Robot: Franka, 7 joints.
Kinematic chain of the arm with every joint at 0, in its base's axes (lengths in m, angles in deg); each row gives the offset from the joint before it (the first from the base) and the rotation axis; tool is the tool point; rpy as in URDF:
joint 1: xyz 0 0 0.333 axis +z
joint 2: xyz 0 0 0 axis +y
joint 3: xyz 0 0 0.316 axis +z
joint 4: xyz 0.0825 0 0 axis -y
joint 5: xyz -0.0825 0 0.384 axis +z
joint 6: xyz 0 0 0 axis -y
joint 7: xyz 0.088 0 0 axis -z
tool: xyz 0 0 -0.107 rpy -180 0 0
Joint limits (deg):
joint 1: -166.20..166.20
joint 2: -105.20..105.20
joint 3: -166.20..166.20
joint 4: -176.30..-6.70
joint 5: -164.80..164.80
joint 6: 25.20..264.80
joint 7: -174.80..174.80
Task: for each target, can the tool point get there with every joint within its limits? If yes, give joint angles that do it. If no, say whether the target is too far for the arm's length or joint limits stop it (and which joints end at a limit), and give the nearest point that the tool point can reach.
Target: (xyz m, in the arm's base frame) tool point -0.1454 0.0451 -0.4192
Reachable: no: joint limits stop it (at a limit: joint 2) | nearest point -0.1605 0.0498 -0.3481 | short by 0.073 m
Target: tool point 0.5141 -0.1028 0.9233
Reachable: yes | joints -94.99 19.64 107.94 -68.84 103.98 150.59 -47.27
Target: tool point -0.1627 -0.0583 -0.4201
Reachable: no: joint limits stop it (at a limit: joint 2) | nearest point -0.1747 -0.0626 -0.3517 | short by 0.070 m
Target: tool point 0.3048 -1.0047 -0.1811
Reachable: no: too far | nearest point 0.2237 -0.7373 -0.0443 | short by 0.311 m
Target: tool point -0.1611 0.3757 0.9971
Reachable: yes | joints -100.13 -47.88 -19.65 -41.23 -84.57 77.54 60.24
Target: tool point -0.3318 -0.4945 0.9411
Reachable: yes | joints -92.96 35.56 -75.83 -34.64 92.46 146.67 94.05
